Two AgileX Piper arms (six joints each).
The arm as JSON. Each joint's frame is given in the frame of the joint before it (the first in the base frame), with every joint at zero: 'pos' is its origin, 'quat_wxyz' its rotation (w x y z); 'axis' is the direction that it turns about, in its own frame. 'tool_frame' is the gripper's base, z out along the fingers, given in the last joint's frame.
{
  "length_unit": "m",
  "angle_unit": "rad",
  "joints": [
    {
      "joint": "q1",
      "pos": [
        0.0,
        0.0,
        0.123
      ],
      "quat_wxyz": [
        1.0,
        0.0,
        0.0,
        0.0
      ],
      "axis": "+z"
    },
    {
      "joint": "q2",
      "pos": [
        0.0,
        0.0,
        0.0
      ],
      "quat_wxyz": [
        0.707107,
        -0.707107,
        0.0,
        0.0
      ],
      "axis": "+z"
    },
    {
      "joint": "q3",
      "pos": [
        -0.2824,
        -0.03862,
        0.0
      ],
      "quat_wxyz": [
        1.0,
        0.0,
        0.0,
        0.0
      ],
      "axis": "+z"
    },
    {
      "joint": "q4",
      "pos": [
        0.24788,
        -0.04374,
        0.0
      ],
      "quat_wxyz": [
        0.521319,
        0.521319,
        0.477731,
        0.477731
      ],
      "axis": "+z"
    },
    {
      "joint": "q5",
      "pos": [
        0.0,
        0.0,
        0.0
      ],
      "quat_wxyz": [
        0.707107,
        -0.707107,
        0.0,
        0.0
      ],
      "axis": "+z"
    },
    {
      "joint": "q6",
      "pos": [
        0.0,
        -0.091,
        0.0
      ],
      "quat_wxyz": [
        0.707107,
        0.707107,
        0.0,
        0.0
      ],
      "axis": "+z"
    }
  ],
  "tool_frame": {
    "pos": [
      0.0,
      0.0,
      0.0
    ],
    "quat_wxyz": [
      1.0,
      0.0,
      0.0,
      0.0
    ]
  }
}
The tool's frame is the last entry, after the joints.
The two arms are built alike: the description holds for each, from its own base.
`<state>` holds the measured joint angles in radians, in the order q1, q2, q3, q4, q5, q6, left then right.
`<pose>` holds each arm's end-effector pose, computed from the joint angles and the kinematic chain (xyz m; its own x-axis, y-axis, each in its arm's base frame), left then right.
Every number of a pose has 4 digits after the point.
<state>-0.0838 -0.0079 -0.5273 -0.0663 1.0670 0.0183 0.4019 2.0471 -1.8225 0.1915 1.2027 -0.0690</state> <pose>-0.0101 -0.0044 0.2844 -0.4296 0.0223 -0.9028 0.1299 0.9908 -0.0373 0.3951 0.1855 0.2566 -0.8949 -0.3797 -0.2346 -0.4227 0.8896 0.1728</pose>
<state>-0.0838 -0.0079 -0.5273 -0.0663 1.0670 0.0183 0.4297 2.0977 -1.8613 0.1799 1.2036 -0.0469</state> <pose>-0.0101 -0.0044 0.2844 -0.4296 0.0223 -0.9028 0.1299 0.9908 -0.0373 0.3996 0.1998 0.2447 -0.8945 -0.3901 -0.2186 -0.4281 0.8882 0.1669</pose>
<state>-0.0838 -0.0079 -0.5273 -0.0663 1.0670 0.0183 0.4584 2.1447 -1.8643 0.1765 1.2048 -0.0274</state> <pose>-0.0101 -0.0044 0.2844 -0.4296 0.0223 -0.9028 0.1299 0.9908 -0.0373 0.3987 0.2134 0.2243 -0.8988 -0.4036 -0.1711 -0.4302 0.8870 0.1677</pose>
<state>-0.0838 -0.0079 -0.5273 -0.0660 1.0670 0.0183 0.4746 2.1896 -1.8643 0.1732 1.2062 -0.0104</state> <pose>-0.0101 -0.0044 0.2844 -0.4296 0.0225 -0.9028 0.1297 0.9909 -0.0371 0.3988 0.2214 0.2038 -0.9050 -0.4074 -0.1227 -0.4234 0.8906 0.1662</pose>
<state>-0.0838 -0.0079 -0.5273 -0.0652 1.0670 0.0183 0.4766 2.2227 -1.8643 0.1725 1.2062 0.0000</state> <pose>-0.0101 -0.0044 0.2844 -0.4295 0.0228 -0.9028 0.1293 0.9909 -0.0364 0.4006 0.2232 0.1887 -0.9115 -0.4017 -0.0882 -0.4111 0.8965 0.1654</pose>
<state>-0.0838 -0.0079 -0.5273 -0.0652 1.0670 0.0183 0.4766 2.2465 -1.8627 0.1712 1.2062 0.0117</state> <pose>-0.0101 -0.0044 0.2844 -0.4295 0.0228 -0.9028 0.1293 0.9909 -0.0364 0.4017 0.2237 0.1773 -0.9177 -0.3925 -0.0611 -0.3971 0.9031 0.1637</pose>
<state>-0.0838 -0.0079 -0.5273 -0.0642 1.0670 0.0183 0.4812 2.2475 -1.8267 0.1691 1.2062 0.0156</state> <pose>-0.0101 -0.0043 0.2844 -0.4295 0.0233 -0.9028 0.1287 0.9910 -0.0356 0.3961 0.2230 0.1678 -0.9186 -0.3946 -0.0237 -0.3931 0.9056 0.1594</pose>
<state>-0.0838 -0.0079 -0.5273 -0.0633 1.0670 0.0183 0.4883 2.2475 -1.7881 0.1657 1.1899 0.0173</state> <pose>-0.0101 -0.0042 0.2844 -0.4294 0.0238 -0.9028 0.1282 0.9911 -0.0349 0.3906 0.2233 0.1584 -0.9172 -0.3985 -0.0013 -0.3939 0.9062 0.1537</pose>
